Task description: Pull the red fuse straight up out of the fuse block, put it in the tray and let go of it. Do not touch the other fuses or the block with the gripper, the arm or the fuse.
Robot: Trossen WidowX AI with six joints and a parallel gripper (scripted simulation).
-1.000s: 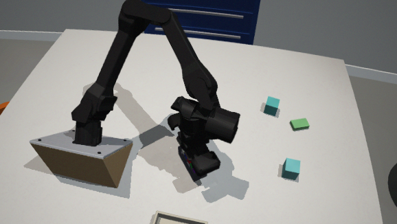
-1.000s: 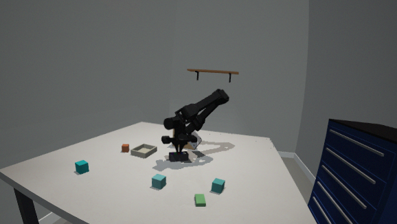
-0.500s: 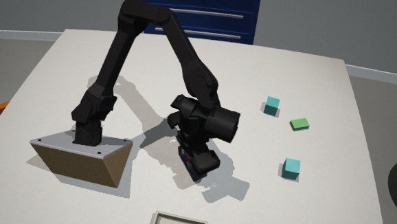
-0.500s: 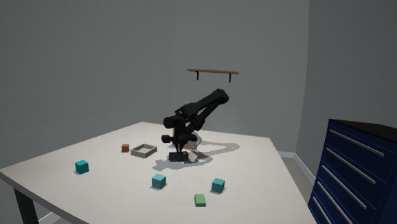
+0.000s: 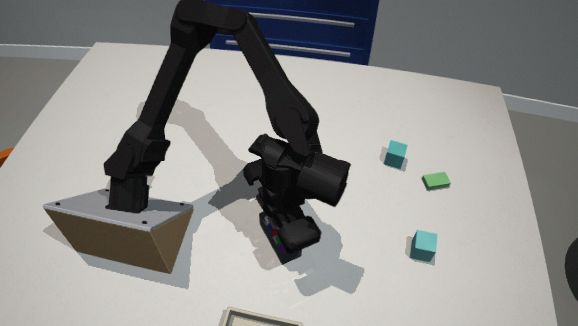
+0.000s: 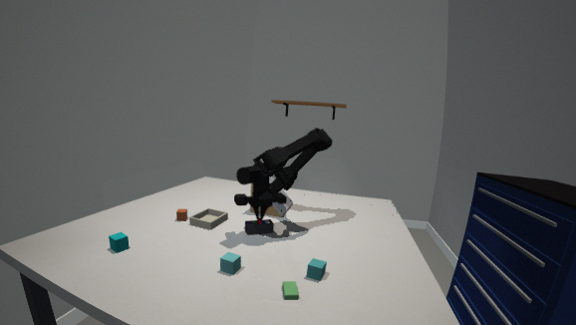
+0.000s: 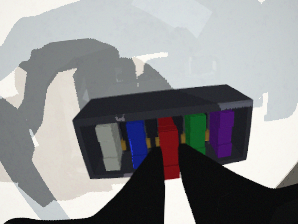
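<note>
Now: gripper tip 20 mm past the grey tray, 220 mm to the left of it and 40 mm above it. Round my gripper tip: red fuse (10 mm below); orange cube (330 mm to the right, 30 mm below); green block (340 mm ahead, 160 mm to the left, 40 mm below).
</note>
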